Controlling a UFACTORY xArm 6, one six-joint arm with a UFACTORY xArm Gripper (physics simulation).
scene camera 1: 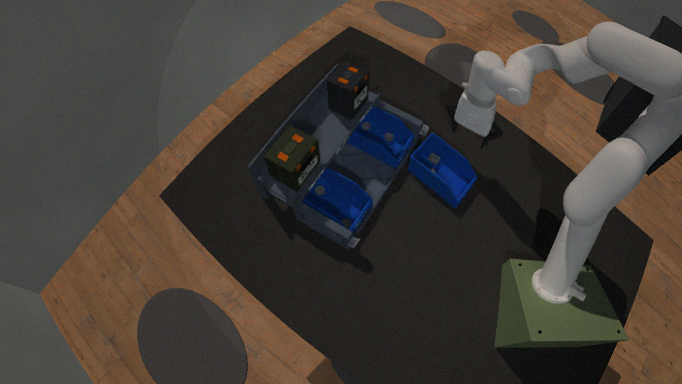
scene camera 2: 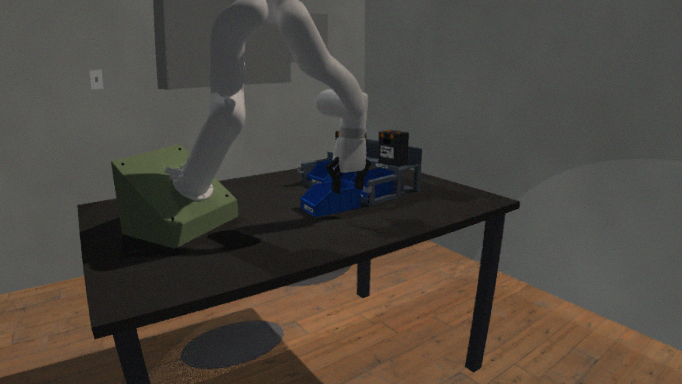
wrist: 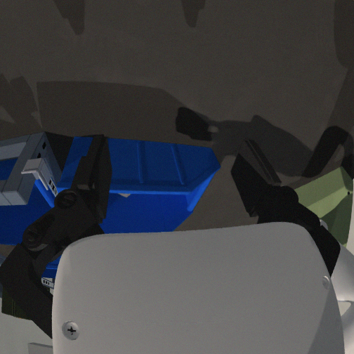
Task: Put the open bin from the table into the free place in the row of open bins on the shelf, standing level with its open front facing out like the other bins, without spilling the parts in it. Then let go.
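Where they show: gripper, fingertip midpoint: (scene camera 1: 469,137) (scene camera 2: 347,190); arm's base, link origin: (scene camera 1: 552,286) (scene camera 2: 192,185).
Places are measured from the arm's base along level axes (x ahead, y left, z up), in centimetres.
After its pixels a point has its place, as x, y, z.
Observation:
The open blue bin (scene camera 1: 452,184) @[38.4, -10.5, -11.5] (scene camera 2: 325,201) @[37.2, -15.3, -7.3] (wrist: 150,160) stands upright on the table, by the shelf's front end, with grey parts (scene camera 1: 434,159) @[46.5, -12.4, -10.0] in it. My gripper (scene camera 1: 470,136) @[41.7, -20.9, -3.1] (scene camera 2: 348,188) @[41.7, -20.9, -3.1] (wrist: 176,153) is open and empty. In the wrist view one finger overlaps the bin and the other is past its sloped front; how far above the bin they are is hard to tell. The grey shelf (scene camera 1: 327,227) @[53.3, 22.3, -3.6] (scene camera 2: 382,182) @[59.5, -15.3, -4.5] (wrist: 15,186) holds two blue bins, one (scene camera 1: 340,199) @[58.0, 12.9, -10.9] near and one (scene camera 1: 378,142) @[61.6, -6.6, -11.0] far in scene camera 1, with a free place (scene camera 1: 361,164) @[60.7, 1.7, -11.2] between them.
A black case (scene camera 1: 345,92) @[69.3, -2.0, 8.9] (scene camera 2: 393,152) @[68.6, -9.8, 3.9] and an olive case (scene camera 1: 290,159) @[66.2, 19.1, 7.9] stand on the shelf's raised rear level. The shelf's end rail is close to the table bin's rear. The green robot base (scene camera 1: 575,315) @[-7.6, 4.7, 5.8] (scene camera 2: 155,200) @[-12.6, -8.4, -0.2] (wrist: 327,200) stands on the black table (scene camera 1: 400,300) @[29.7, 23.0, -11.8] (scene camera 2: 280,245) @[15.2, -29.1, -11.8].

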